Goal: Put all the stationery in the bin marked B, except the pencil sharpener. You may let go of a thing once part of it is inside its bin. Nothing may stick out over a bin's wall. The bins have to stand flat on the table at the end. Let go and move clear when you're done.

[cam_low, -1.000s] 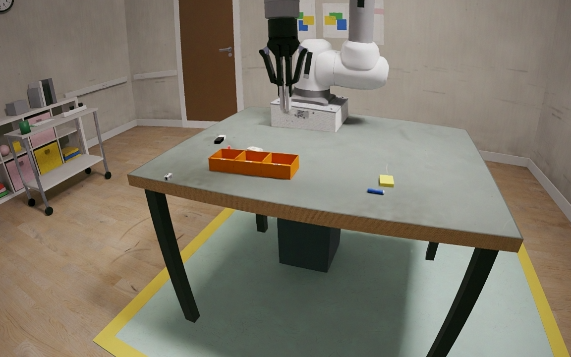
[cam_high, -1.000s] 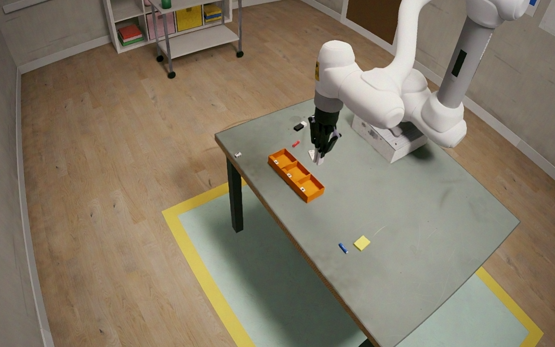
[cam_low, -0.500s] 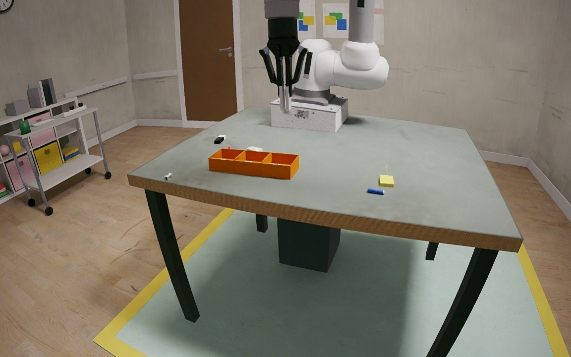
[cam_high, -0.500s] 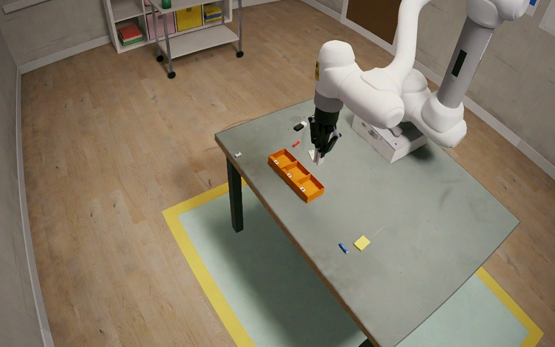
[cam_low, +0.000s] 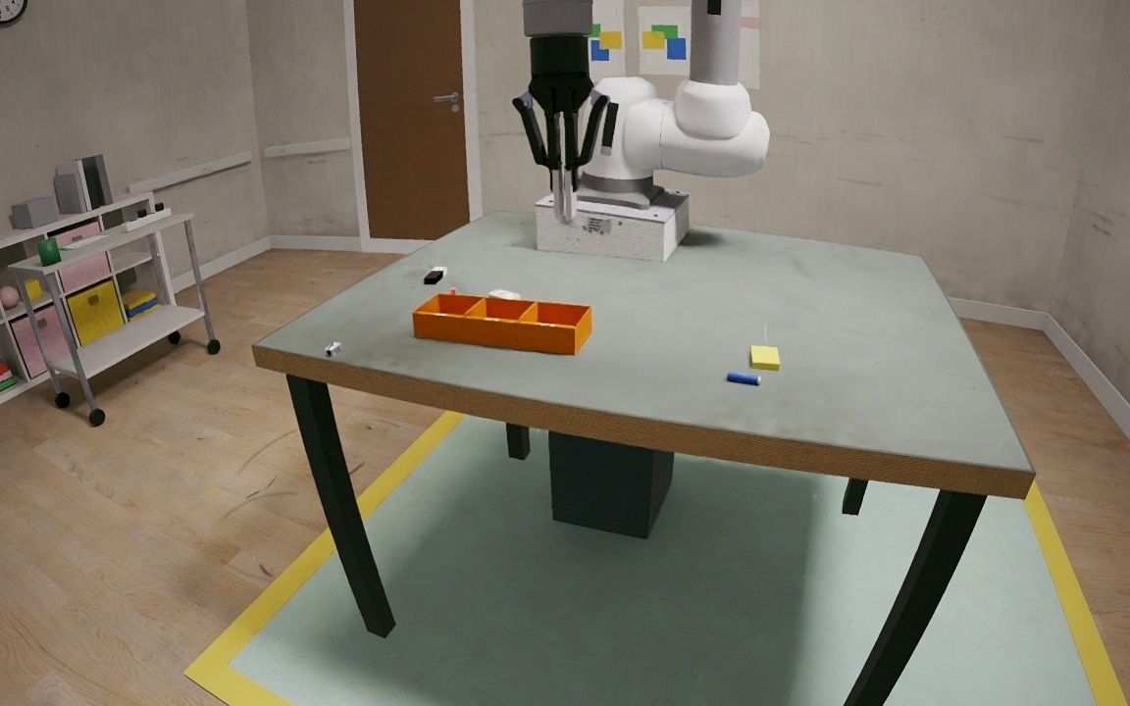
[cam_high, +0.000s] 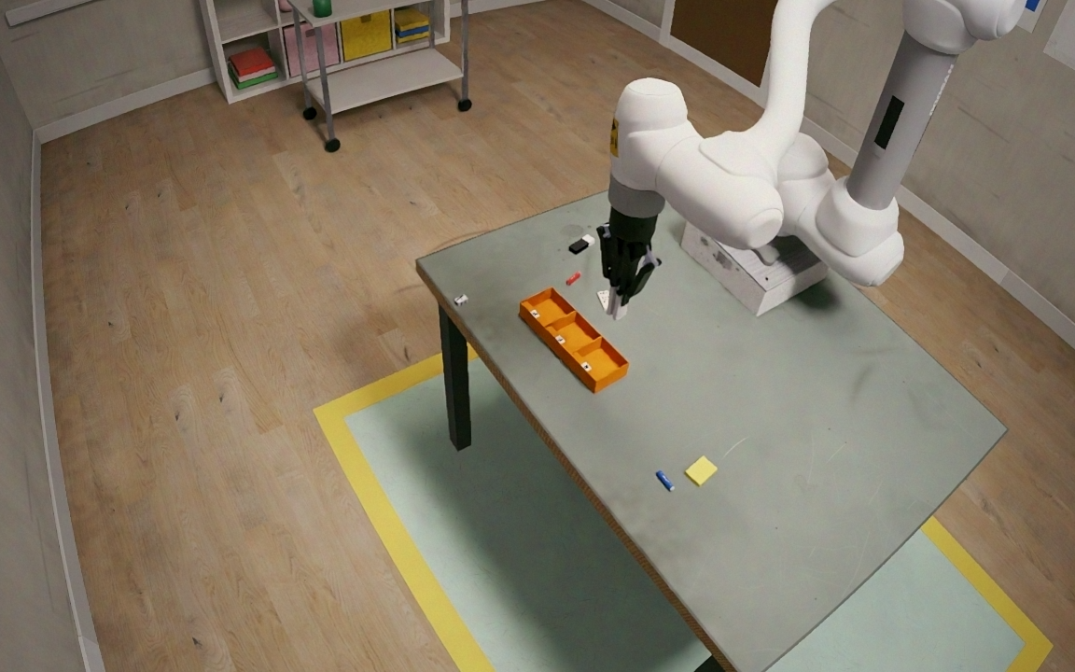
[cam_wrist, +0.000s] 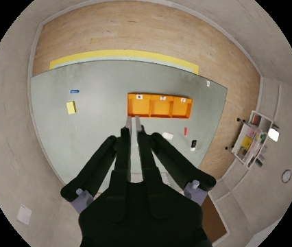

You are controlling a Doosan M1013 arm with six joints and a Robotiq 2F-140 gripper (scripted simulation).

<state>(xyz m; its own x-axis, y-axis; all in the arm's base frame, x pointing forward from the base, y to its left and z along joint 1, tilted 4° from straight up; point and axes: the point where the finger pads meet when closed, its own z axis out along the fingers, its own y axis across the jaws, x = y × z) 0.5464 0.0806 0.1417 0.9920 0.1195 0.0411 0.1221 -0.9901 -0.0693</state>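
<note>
The yellow sticky pad lies 28 cm to the left of my hand, 21 cm below it and 2 cm behind it. Also, from my hand: orange bin 20 cm below, 10 cm to the right; then blue stick 26 cm to the left, 21 cm below, 5 cm ahead; then flat white piece 21 cm below, 17 cm to the right, 13 cm behind.
</note>
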